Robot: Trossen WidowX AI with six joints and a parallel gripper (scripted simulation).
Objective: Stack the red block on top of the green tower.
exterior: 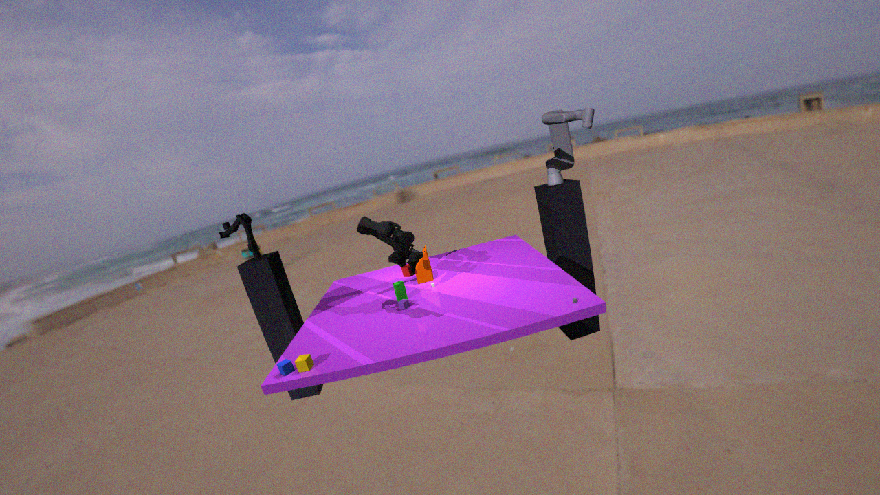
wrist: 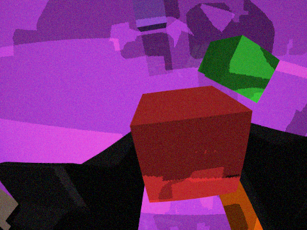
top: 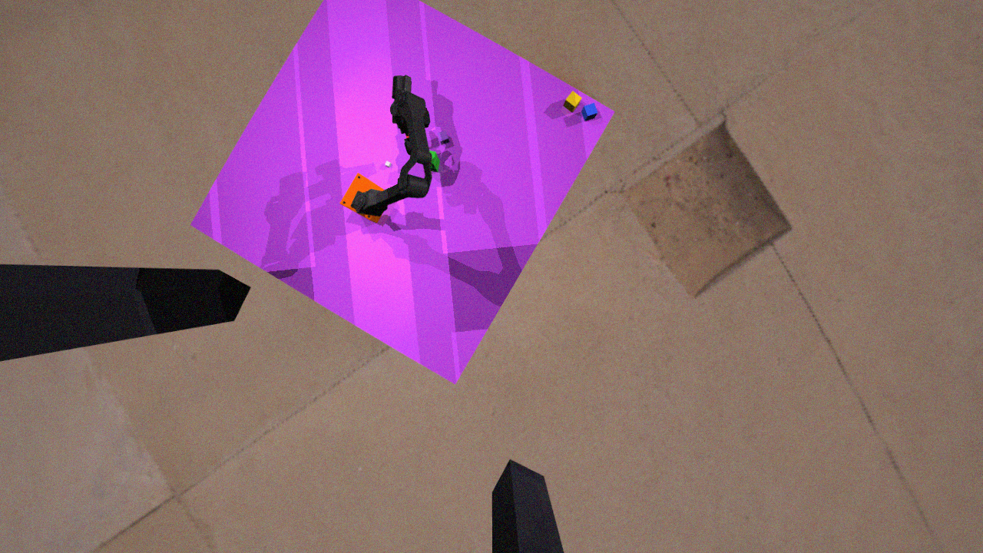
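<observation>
Right now my gripper tip is 80 mm short of the small purple block, 60 mm to the left of it and 110 mm above it. Also, from my gripper tip: yellow block 450 mm ahead, 460 mm to the right, 110 mm below; then tiny white cube 110 mm behind, 90 mm to the left, 120 mm below; then red block 20 mm above.
</observation>
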